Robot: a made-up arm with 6 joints.
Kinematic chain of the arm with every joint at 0, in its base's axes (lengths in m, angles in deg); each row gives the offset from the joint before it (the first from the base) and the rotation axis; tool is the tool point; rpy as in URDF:
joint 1: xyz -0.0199 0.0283 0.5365 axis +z
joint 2: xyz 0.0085 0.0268 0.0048 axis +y
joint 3: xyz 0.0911 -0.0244 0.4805 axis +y
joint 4: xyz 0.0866 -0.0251 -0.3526 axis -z
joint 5: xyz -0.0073 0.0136 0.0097 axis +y
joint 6: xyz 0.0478 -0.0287 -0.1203 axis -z
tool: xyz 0.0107 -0.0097 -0.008 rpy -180 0 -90
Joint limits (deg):
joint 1: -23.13..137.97
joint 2: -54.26..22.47
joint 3: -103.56..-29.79
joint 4: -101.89..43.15
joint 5: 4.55..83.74
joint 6: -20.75..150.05
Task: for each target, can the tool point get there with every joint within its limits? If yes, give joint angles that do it. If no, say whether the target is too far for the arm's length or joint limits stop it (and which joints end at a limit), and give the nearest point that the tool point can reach.
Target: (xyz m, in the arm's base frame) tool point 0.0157 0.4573 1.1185
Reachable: yes | joints 96.19 -13.77 -85.33 -27.16 52.45 112.96
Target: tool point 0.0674 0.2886 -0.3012
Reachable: no: joint limits stop it (at a limit: joint 2, joint 3, joint 6) | nearest point 0.1007 0.3880 0.4785 | short by 0.787 m
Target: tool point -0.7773 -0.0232 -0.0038
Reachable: no: joint limits stop it (at a limit: joint 1, joint 2, joint 3, joint 4, joint 5, joint 6) | nearest point -0.3582 0.3007 0.4912 | short by 0.725 m
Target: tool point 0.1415 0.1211 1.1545
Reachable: yes | joints 71.29 -43.33 -68.66 -51.76 70.39 -1.26
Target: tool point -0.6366 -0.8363 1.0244
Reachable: no: too far | nearest point -0.2171 -0.2482 1.3115 | short by 0.777 m
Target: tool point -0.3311 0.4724 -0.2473
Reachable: no: joint limits stop it (at a limit: joint 2, joint 3, joint 6) | nearest point -0.2725 0.3887 0.4823 | short by 0.737 m
